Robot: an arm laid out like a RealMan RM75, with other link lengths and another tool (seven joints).
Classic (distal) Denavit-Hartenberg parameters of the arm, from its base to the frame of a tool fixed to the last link. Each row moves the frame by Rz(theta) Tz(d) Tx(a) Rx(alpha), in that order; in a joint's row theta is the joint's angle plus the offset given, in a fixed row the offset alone. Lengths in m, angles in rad.
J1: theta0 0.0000; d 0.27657; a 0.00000; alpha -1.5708
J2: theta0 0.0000; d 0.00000; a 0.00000; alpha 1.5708
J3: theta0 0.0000; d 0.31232; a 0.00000; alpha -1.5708
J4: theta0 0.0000; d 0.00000; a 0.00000; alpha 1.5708
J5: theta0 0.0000; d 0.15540; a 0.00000; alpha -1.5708
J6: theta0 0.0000; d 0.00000; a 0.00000; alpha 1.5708
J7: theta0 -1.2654; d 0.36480; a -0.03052; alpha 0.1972
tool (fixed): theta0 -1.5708; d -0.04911; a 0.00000; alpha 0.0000
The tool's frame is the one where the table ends.
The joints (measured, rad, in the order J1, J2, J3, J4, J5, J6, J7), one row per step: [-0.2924, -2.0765, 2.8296, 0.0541, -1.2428, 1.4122, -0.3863]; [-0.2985, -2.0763, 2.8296, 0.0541, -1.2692, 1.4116, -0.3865]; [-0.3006, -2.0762, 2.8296, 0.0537, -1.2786, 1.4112, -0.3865]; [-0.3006, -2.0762, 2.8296, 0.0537, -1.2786, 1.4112, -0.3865]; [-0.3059, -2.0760, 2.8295, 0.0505, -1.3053, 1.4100, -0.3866]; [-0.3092, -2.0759, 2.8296, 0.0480, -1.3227, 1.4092, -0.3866]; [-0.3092, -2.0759, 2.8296, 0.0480, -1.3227, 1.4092, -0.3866]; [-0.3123, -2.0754, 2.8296, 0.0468, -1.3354, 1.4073, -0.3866]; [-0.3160, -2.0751, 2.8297, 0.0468, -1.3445, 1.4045, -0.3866]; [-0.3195, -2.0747, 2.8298, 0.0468, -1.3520, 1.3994, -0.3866]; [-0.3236, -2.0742, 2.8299, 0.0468, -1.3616, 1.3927, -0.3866]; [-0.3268, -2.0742, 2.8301, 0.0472, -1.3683, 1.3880, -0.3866]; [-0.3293, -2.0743, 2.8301, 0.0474, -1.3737, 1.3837, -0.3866]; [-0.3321, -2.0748, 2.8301, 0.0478, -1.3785, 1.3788, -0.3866]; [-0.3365, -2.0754, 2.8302, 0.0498, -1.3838, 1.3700, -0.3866]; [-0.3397, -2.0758, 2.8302, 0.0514, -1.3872, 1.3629, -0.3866]
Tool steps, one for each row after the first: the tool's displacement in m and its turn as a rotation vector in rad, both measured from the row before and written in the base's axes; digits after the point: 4 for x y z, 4 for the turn. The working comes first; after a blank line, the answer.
Tool pose at each row, in the base's axes (x y z in m, rotation vector in rad; the steps are taken from these numbers as rounded here): [-0.3056, 0.4233, -0.0038, -0.6319, 2.0798, 1.6848]; [-0.3071, 0.4272, 0.0032, -0.6398, 2.0547, 1.7045]; [-0.3079, 0.4286, 0.0057, -0.6426, 2.0461, 1.7119]; [-0.3079, 0.4286, 0.0057, -0.6426, 2.0461, 1.7119]; [-0.3107, 0.4321, 0.0131, -0.6507, 2.0224, 1.7349]; [-0.3127, 0.4343, 0.0179, -0.6559, 2.0071, 1.7500]; [-0.3127, 0.4343, 0.0179, -0.6559, 2.0071, 1.7500]; [-0.3142, 0.4361, 0.0214, -0.6601, 1.9964, 1.7606]; [-0.3147, 0.4379, 0.0235, -0.6635, 1.9892, 1.7664]; [-0.3158, 0.4397, 0.0248, -0.6686, 1.9849, 1.7713]; [-0.3174, 0.4418, 0.0264, -0.6758, 1.9794, 1.7776]; [-0.3182, 0.4434, 0.0273, -0.6809, 1.9754, 1.7810]; [-0.3190, 0.4446, 0.0280, -0.6857, 1.9724, 1.7840]; [-0.3196, 0.4459, 0.0282, -0.6910, 1.9700, 1.7857]; [-0.3202, 0.4479, 0.0276, -0.6998, 1.9688, 1.7854]; [-0.3208, 0.4494, 0.0269, -0.7068, 1.9687, 1.7848]

[-0.0015, 0.0039, 0.0070, 0.0211, -0.0069, 0.0084]; [-0.0008, 0.0014, 0.0025, 0.0075, -0.0020, 0.0033]; [0.0000, 0.0000, 0.0000, 0.0000, 0.0000, 0.0000]; [-0.0028, 0.0035, 0.0074, 0.0215, -0.0039, 0.0107]; [-0.0020, 0.0022, 0.0048, 0.0139, -0.0022, 0.0071]; [0.0000, 0.0000, 0.0000, 0.0000, 0.0000, 0.0000]; [-0.0015, 0.0018, 0.0035, 0.0096, -0.0016, 0.0054]; [-0.0005, 0.0018, 0.0021, 0.0059, -0.0020, 0.0034]; [-0.0011, 0.0018, 0.0013, 0.0034, -0.0013, 0.0047]; [-0.0016, 0.0021, 0.0016, 0.0043, -0.0018, 0.0065]; [-0.0008, 0.0016, 0.0009, 0.0027, -0.0019, 0.0041]; [-0.0008, 0.0012, 0.0007, 0.0020, -0.0015, 0.0039]; [-0.0006, 0.0013, 0.0002, 0.0011, -0.0020, 0.0037]; [-0.0006, 0.0020, -0.0006, -0.0011, -0.0035, 0.0052]; [-0.0006, 0.0015, -0.0007, -0.0015, -0.0025, 0.0042]
